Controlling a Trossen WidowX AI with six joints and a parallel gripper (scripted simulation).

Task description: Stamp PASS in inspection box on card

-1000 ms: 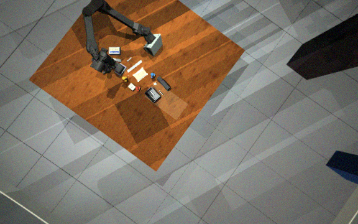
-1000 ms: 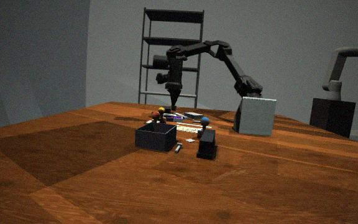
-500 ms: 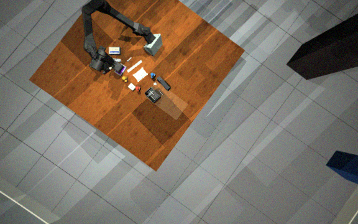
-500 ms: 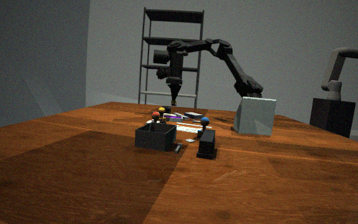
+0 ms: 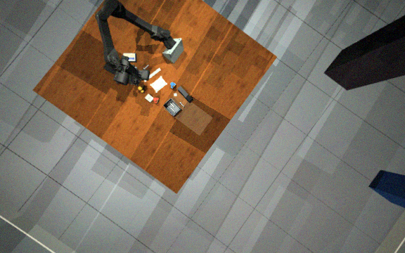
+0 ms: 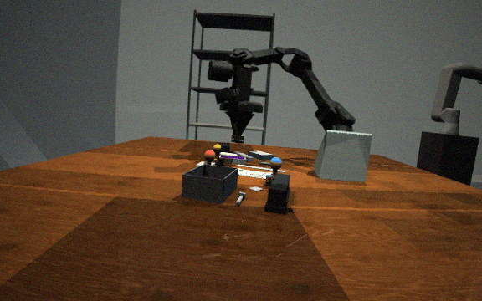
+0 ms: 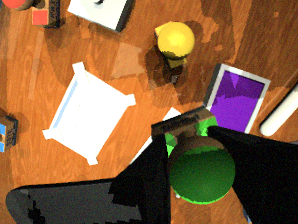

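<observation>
Right now my gripper tip is 10 cm above the cream card, 9 cm to the right of it and 5 cm past it. From my gripper tip the other things lie so: green-knobbed stamp (right at my gripper tip); yellow-knobbed stamp (8 cm below, 5 cm ahead, 2 cm to the left); purple ink pad (9 cm below, 6 cm to the right, 2 cm ahead).
</observation>
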